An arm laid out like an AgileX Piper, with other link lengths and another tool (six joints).
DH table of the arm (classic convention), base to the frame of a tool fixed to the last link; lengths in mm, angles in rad. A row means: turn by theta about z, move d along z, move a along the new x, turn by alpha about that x. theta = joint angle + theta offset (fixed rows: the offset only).
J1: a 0, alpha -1.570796, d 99.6, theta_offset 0
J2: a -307.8, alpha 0, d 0, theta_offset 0.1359
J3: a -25.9, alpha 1.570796, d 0, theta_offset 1.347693
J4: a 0, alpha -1.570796, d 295.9, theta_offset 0
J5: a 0, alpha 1.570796, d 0, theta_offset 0
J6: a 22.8, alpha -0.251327, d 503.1, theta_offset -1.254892
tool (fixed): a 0, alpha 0, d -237.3, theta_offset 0
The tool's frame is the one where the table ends.
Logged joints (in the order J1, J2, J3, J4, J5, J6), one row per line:
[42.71 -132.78 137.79 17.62 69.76 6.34]
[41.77 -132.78 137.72 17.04 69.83 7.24]
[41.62 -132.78 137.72 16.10 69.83 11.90]
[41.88 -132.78 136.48 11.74 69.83 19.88]
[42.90 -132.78 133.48 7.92 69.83 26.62]
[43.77 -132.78 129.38 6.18 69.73 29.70]
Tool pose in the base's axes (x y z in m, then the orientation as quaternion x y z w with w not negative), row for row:
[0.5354 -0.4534 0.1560 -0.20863 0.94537 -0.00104 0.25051]
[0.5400 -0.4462 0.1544 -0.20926 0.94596 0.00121 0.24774]
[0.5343 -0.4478 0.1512 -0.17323 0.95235 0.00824 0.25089]
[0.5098 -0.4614 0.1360 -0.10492 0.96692 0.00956 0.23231]
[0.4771 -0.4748 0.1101 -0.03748 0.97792 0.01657 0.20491]
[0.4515 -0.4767 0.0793 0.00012 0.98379 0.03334 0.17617]
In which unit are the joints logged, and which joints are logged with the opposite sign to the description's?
The joints are logged in degrees. Opposite sign: J1, J2, J3.
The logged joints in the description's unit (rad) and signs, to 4 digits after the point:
[-0.7454 2.3174 -2.4049 0.3075 1.2175 0.1107]
[-0.7290 2.3174 -2.4037 0.2974 1.2188 0.1264]
[-0.7264 2.3174 -2.4037 0.2810 1.2188 0.2077]
[-0.7309 2.3174 -2.3820 0.2049 1.2188 0.3470]
[-0.7487 2.3174 -2.3297 0.1382 1.2188 0.4646]
[-0.7639 2.3174 -2.2581 0.1079 1.2170 0.5184]

